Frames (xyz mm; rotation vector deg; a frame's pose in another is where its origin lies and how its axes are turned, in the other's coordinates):
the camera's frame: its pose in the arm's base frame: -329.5 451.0 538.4 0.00 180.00 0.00
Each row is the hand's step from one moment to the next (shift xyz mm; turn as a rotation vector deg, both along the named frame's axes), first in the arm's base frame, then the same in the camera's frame.
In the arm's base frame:
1: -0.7 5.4 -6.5 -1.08 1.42 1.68
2: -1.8 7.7 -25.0 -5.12 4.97 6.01
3: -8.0 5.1 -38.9 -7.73 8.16 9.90
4: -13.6 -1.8 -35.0 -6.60 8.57 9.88
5: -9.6 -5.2 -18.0 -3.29 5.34 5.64
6: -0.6 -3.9 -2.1 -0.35 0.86 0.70
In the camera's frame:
1: 0.7 5.4 6.5 1.08 1.42 -1.68
2: 1.8 7.7 25.0 5.12 4.97 -6.01
3: 8.0 5.1 38.9 7.73 8.16 -9.90
4: 13.6 -1.8 35.0 6.60 8.57 -9.88
5: 9.6 -5.2 18.0 3.29 5.34 -5.64
6: 0.6 -3.9 2.1 0.35 0.86 -0.70

